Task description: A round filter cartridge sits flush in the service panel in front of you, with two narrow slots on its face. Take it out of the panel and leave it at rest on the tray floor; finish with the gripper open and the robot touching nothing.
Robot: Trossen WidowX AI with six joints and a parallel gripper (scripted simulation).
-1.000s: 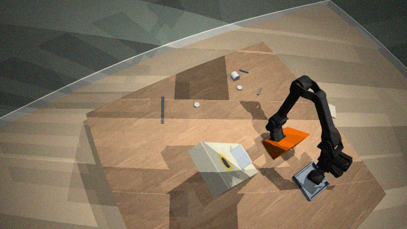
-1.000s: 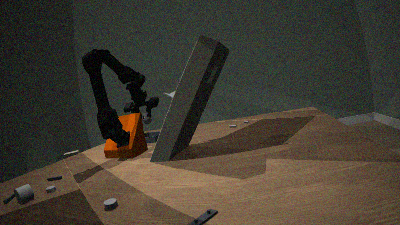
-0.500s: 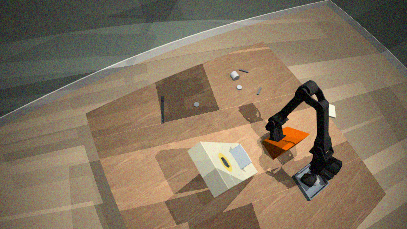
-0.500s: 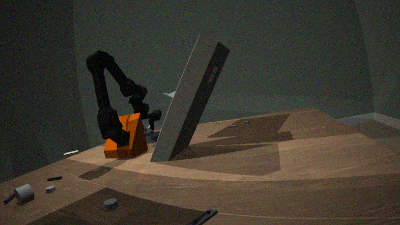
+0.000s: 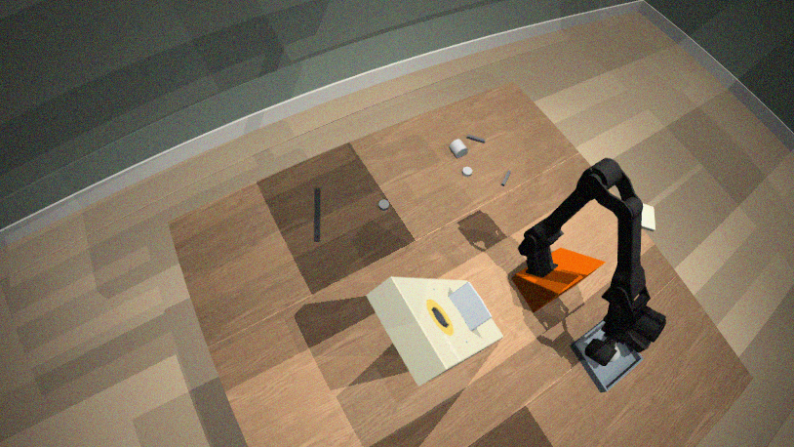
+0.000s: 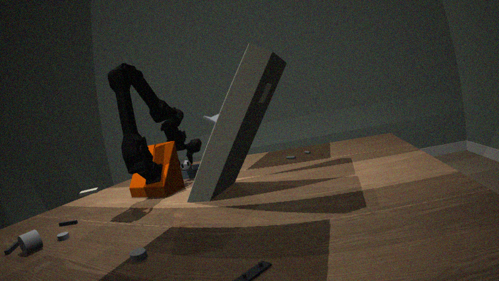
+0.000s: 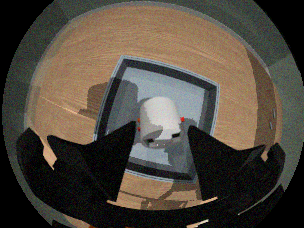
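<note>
The round filter cartridge is 1 cm below my gripper tip. Round my gripper tip: grey flap (30 cm to the right, 30 cm ahead, 13 cm above); then white card (46 cm behind, 20 cm to the right, 4 cm below); then grey tray (4 cm below, 1 cm to the left).
</note>
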